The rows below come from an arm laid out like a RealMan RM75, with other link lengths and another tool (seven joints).
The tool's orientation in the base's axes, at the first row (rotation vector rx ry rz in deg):
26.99, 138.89, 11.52
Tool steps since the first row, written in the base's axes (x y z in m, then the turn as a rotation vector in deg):
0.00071, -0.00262, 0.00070, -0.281, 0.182, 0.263
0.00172, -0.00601, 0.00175, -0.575, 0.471, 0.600
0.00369, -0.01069, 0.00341, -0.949, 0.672, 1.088
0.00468, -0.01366, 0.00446, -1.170, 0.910, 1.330
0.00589, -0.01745, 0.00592, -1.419, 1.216, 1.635
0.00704, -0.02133, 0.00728, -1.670, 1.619, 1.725
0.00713, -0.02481, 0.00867, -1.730, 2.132, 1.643
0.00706, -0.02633, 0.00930, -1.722, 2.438, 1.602
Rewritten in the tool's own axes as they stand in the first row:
-0.00192, -0.00204, -0.00016, 0.121, 0.157, -0.377
-0.00455, -0.00461, -0.00042, 0.251, 0.428, -0.816
-0.00872, -0.00795, -0.00058, 0.317, 0.634, -1.426
-0.01117, -0.01014, -0.00085, 0.429, 0.855, -1.747
-0.01434, -0.01292, -0.00131, 0.550, 1.146, -2.133
-0.01744, -0.01583, -0.00174, 0.834, 1.470, -2.351
-0.01963, -0.01865, -0.00284, 1.121, 1.906, -2.313
-0.02053, -0.01991, -0.00342, 1.256, 2.180, -2.268

